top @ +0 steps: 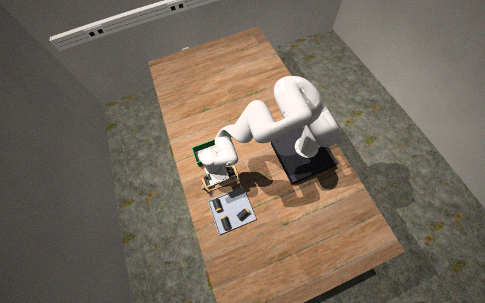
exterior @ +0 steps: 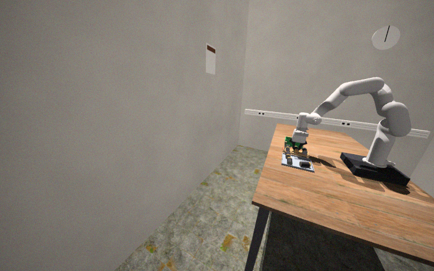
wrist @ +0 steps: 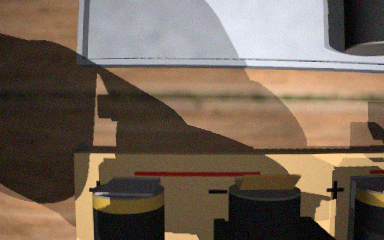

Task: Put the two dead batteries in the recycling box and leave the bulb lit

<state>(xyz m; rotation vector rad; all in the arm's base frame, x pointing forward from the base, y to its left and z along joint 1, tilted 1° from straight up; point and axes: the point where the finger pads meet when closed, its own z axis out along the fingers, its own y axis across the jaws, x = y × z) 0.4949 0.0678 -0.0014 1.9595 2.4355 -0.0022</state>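
The green recycling box is 160 mm to the right of my hand, 50 mm ahead of it and 30 mm below it. The rest, counted from my hand: grey tray: 180 mm to the left, 40 mm below, 30 mm behind.
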